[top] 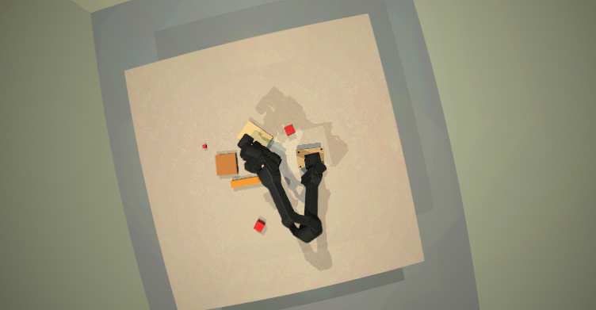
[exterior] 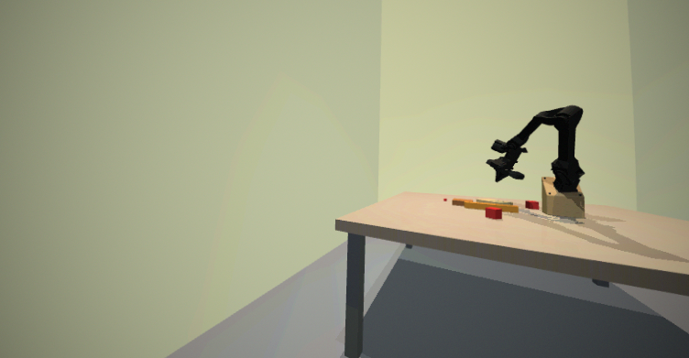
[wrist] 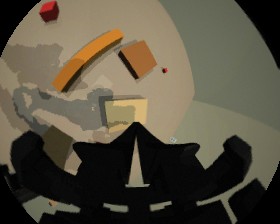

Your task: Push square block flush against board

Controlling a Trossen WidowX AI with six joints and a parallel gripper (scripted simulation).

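The square orange-brown block is 170 mm ahead of my gripper tip, 50 mm to the left of it and 130 mm below it. Also, from my gripper tip: pale yellow box (50 mm to the right, 130 mm below); tiny red piece (260 mm ahead, 60 mm to the right, 130 mm below); narrow orange board (50 mm ahead, 150 mm to the left, 120 mm below).
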